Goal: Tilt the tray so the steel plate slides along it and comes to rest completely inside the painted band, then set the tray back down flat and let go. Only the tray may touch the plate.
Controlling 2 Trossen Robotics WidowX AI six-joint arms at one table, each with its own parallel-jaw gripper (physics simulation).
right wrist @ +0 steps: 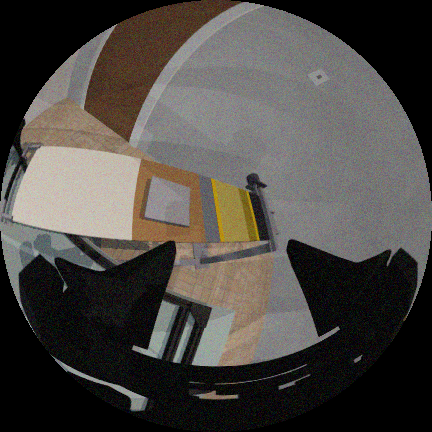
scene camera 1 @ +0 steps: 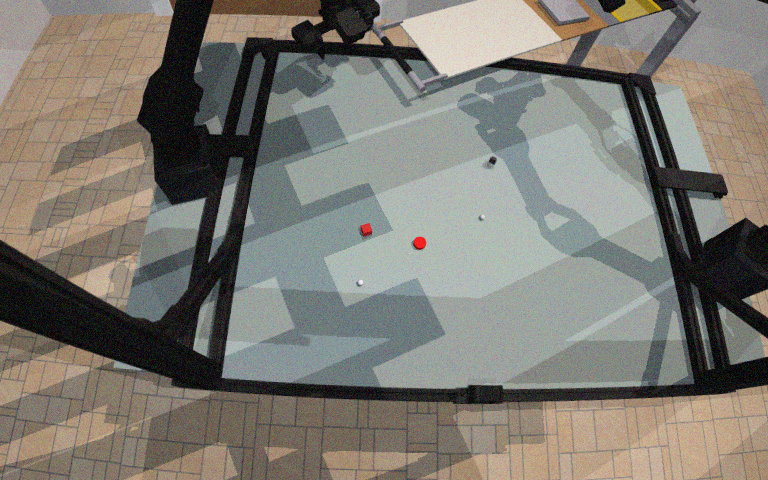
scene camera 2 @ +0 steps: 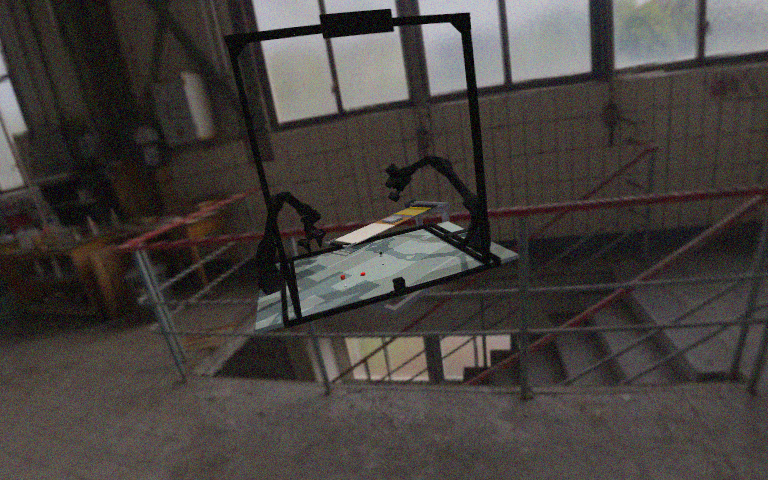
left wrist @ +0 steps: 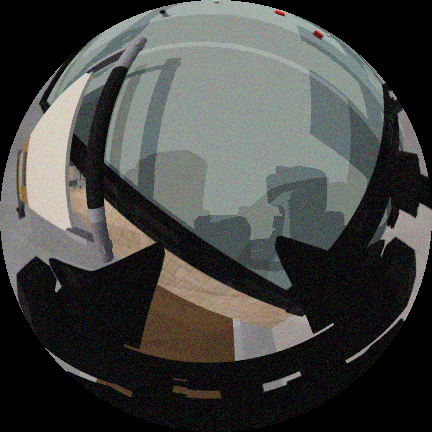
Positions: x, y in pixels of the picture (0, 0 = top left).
Labels:
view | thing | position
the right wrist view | right gripper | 233, 246
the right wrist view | grey steel plate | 167, 201
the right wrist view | tray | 88, 192
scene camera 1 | left gripper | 338, 49
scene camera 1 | tray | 453, 44
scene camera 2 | tray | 353, 238
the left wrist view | left gripper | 220, 245
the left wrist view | tray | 46, 191

